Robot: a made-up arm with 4 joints.
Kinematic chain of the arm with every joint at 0, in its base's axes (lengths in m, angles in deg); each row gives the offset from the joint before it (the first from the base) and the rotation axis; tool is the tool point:
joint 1: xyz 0 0 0.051 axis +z
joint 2: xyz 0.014 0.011 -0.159 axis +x
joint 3: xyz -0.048 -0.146 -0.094 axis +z
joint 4: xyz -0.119 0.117 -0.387 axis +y
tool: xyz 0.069 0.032 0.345
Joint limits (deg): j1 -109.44..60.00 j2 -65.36..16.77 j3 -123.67..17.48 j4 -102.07..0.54
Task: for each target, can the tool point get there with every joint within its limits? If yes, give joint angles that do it. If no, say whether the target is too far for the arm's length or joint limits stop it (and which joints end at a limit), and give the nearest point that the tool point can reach.
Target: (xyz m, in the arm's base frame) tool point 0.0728 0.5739 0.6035
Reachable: no: joint limits stop it (at a limit: joint 1, joint 2, joint 3) | nearest point -0.0779 0.4611 -0.0985 | short by 0.727 m
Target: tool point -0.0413 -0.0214 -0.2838
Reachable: yes | joints -23.08 -53.67 -55.99 -26.80
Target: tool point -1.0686 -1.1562 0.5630
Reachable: no: too far | nearest point -0.4893 -0.5294 -0.1784 | short by 1.131 m
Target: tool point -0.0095 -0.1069 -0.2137
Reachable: yes | joints -57.96 -30.91 -75.84 -8.53
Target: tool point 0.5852 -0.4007 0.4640
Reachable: no: joint limits stop it (at a limit: joint 2, joint 3, joint 4) | nearest point 0.1853 -0.1269 0.0074 | short by 0.666 m
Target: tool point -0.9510 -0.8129 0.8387
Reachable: no: too far | nearest point -0.5254 -0.4491 -0.1599 | short by 1.145 m
